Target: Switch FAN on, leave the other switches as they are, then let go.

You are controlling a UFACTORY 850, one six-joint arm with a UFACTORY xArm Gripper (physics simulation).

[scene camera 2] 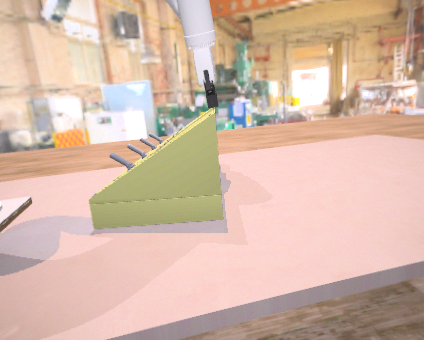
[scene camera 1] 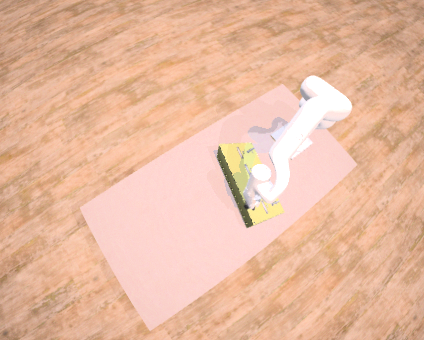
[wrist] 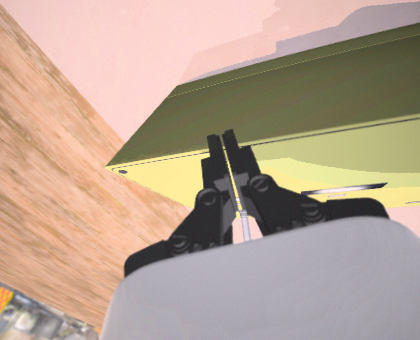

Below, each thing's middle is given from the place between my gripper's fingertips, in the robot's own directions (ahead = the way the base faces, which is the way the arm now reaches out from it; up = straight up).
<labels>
My gripper is now 150 mm past the yellow-green wedge-shaped switch box [scene camera 2: 178,181], 110 mm to the left of it and 110 mm above it.
</labels>
